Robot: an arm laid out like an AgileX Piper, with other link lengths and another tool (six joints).
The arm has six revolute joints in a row. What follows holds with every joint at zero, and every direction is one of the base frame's.
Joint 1 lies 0.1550 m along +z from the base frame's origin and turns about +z.
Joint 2 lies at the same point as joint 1 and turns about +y.
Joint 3 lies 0.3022 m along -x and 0.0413 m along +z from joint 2 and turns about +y.
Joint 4 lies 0.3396 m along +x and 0.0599 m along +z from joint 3 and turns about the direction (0.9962, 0, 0.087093).
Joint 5 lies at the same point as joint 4 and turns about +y.
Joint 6 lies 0.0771 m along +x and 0.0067 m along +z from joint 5 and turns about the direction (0.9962, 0, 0.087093).
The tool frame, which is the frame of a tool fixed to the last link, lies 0.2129 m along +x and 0.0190 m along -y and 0.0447 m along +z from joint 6; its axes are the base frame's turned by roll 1.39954, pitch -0.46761 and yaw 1.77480 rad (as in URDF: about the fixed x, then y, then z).
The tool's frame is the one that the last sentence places.
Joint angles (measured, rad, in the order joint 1, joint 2, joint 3, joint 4, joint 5, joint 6), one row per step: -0.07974, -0.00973, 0.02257, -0.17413, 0.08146, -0.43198; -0.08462, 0.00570, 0.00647, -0.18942, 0.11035, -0.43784; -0.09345, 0.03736, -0.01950, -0.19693, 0.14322, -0.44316; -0.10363, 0.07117, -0.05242, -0.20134, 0.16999, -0.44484; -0.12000, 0.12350, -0.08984, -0.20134, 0.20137, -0.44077; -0.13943, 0.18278, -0.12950, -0.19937, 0.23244, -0.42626
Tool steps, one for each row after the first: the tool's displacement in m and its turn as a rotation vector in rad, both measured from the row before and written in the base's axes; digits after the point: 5 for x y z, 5 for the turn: 0.00102, -0.00300, -0.00318, -0.01836, 0.02945, -0.01111; 0.00193, -0.00486, -0.00353, -0.00891, 0.03903, -0.01539; 0.00156, -0.00516, 0.00186, -0.00301, 0.02761, -0.01562; 0.00318, -0.00793, -0.00302, 0.00947, 0.04473, -0.02312; 0.00362, -0.00945, -0.00414, 0.02279, 0.04689, -0.02796
